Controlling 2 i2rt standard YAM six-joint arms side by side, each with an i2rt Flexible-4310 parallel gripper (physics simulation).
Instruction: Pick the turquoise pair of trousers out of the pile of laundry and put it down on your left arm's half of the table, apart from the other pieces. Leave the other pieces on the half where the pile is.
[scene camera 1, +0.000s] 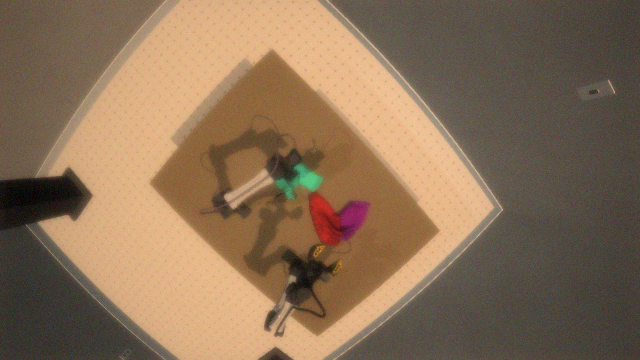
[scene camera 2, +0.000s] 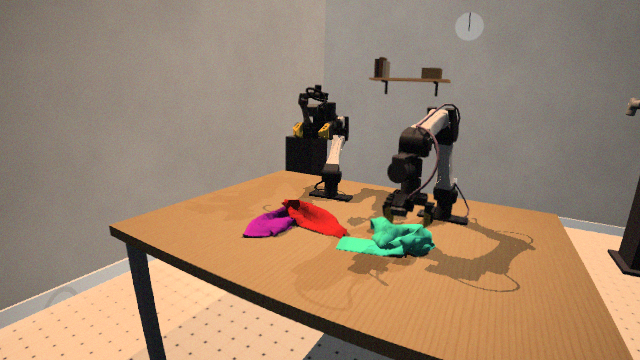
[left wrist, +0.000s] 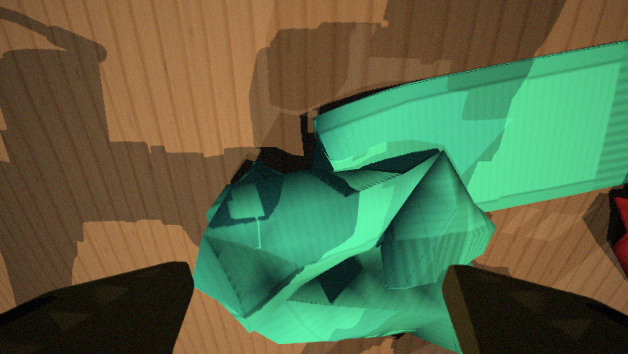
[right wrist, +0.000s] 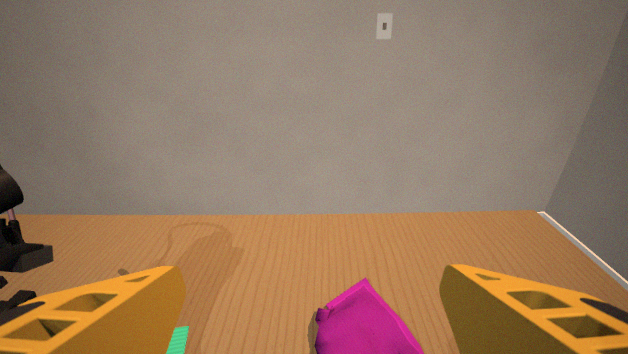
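The turquoise trousers (scene camera 1: 310, 178) (scene camera 2: 405, 240) (left wrist: 545, 135) lie on the table, bunched at one end and flat at the other; a sliver of them (right wrist: 177, 340) shows in the right wrist view. My left gripper (scene camera 2: 408, 216) (left wrist: 317, 276) is open, pointing down low over the bunched end, with cloth visible between its fingertips in the left wrist view. A red piece (scene camera 1: 324, 220) (scene camera 2: 317, 218) lies close to the flat end, overlapping a purple piece (scene camera 1: 355, 220) (scene camera 2: 267, 224) (right wrist: 367, 325). My right gripper (scene camera 1: 328, 258) (scene camera 2: 311, 131) (right wrist: 312, 279) is open and empty, raised above the table.
The wooden table (scene camera 1: 272, 85) (scene camera 2: 500, 320) carries both arms. In scene camera 1, my right arm reaches in from the lower edge, near the red piece. Arm shadows fall across the table around the trousers. A wall shelf (scene camera 2: 410, 80) is behind, beyond the table.
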